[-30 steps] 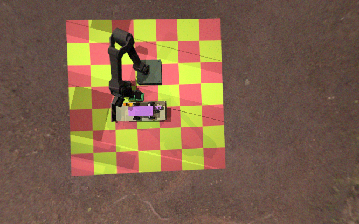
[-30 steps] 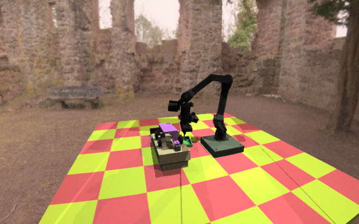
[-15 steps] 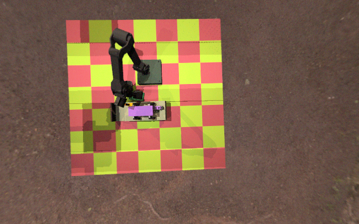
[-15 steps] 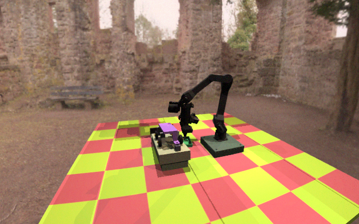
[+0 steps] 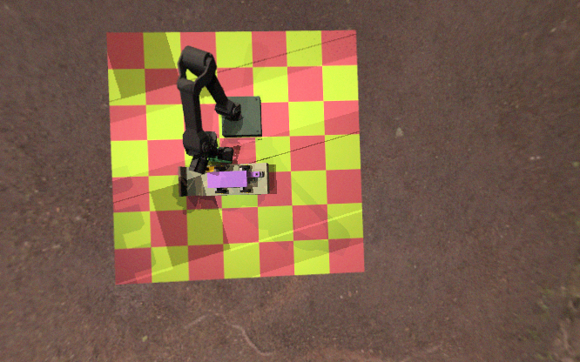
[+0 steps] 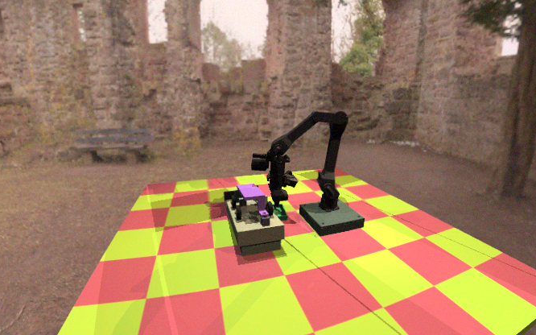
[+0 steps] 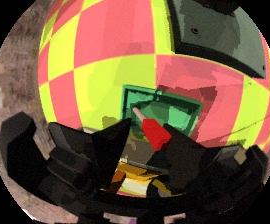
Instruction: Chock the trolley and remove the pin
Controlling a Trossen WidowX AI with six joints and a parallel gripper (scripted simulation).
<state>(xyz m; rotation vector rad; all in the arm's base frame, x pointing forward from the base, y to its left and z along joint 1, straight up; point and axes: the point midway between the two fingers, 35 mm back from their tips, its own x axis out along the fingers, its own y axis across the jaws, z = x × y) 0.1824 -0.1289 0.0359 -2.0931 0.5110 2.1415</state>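
The red-headed stop pin is right at my gripper tip. Also, from my gripper tip: trolley: 140 mm ahead, 70 mm to the left, 70 mm above; green tray: 50 mm below, 10 mm to the left; yellow chock: 70 mm ahead, 40 mm above, 20 mm to the right.
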